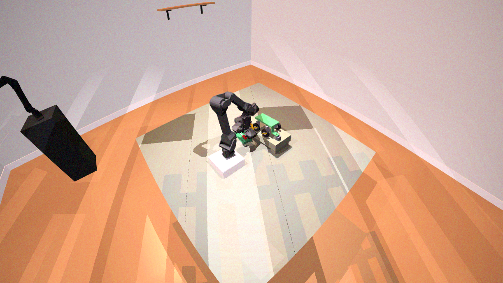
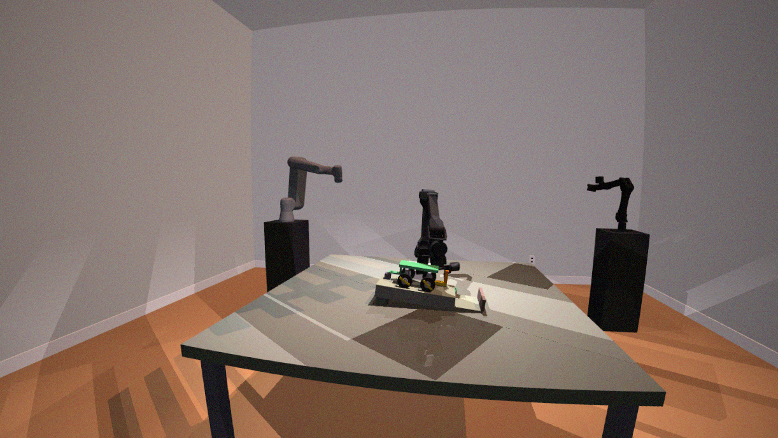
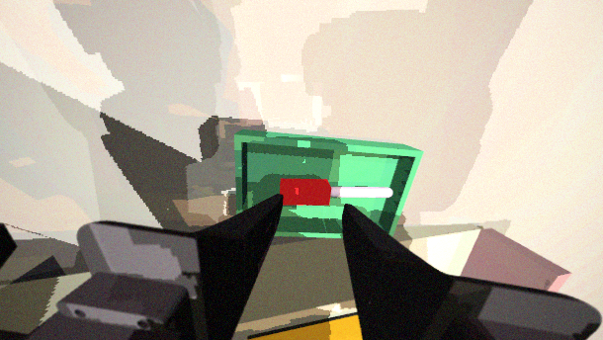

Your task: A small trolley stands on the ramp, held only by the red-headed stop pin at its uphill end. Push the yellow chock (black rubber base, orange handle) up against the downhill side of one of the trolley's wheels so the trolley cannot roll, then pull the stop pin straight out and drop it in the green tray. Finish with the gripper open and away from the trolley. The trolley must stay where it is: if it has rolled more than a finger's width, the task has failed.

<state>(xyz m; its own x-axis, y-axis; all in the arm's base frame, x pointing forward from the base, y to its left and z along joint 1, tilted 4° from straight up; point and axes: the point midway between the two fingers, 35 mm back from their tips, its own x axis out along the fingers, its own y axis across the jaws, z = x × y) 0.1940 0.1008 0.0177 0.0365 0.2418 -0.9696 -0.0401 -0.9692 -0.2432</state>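
My gripper tip is now 20 mm to the right of the red-headed stop pin and 20 mm above it. The rest, counted from my gripper tip: green tray (40 mm below, 10 mm to the left); then yellow chock (70 mm ahead, 50 mm above); then beige ramp (130 mm ahead, 90 mm to the right, 20 mm above).
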